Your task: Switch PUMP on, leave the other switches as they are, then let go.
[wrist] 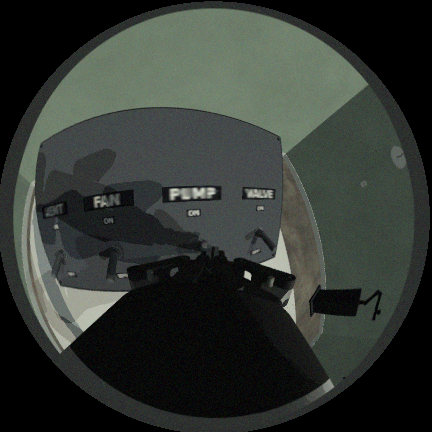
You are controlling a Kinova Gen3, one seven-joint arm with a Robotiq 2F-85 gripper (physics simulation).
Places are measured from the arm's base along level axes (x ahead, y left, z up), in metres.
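Pixels of known places: gripper, between the fingertips: point(212, 253).
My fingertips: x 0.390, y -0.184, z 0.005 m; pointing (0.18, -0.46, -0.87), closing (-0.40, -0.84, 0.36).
Observation:
Ahead of a thing's pixels: the offset from my fingertips to its top centre. "*": to the spot under its first point.
The dark grey panel point(160, 145) fills the left and middle of the wrist view. Its PUMP label @(0.083 m ahead, 0.000 m left, 0.016 m up) point(191, 194) has a small ON mark @(* 0.059 m ahead, 0.005 m left, 0.002 m down) point(193, 213) under it. A small grey bit of the PUMP switch @(0.015 m ahead, 0.014 m left, 0.026 m up) point(204, 245) shows right at the fingertips; the rest is hidden, so its position cannot be told. My gripper point(212, 253) is shut and empty, its tips in front of the panel below the PUMP label. The FAN switch @(0.027 m ahead, 0.134 m left, 0.014 m up) point(111, 265) and VENT switch @(0.052 m ahead, 0.251 m left, 0.014 m up) point(59, 263) point down at the left. The VALVE switch @(0.022 m back, 0.101 m right, 0.014 m up) point(266, 239) slants down to the right.
The FAN label @(0.107 m ahead, 0.117 m left, 0.016 m up) point(108, 200) and VALVE label @(0.058 m ahead, 0.118 m right, 0.016 m up) point(259, 194) flank PUMP. A shadow lies over the panel's left half. A brown surface point(302, 235) shows right of the panel, with a dark box-shaped object point(340, 302) beside it. Green walls stand behind.

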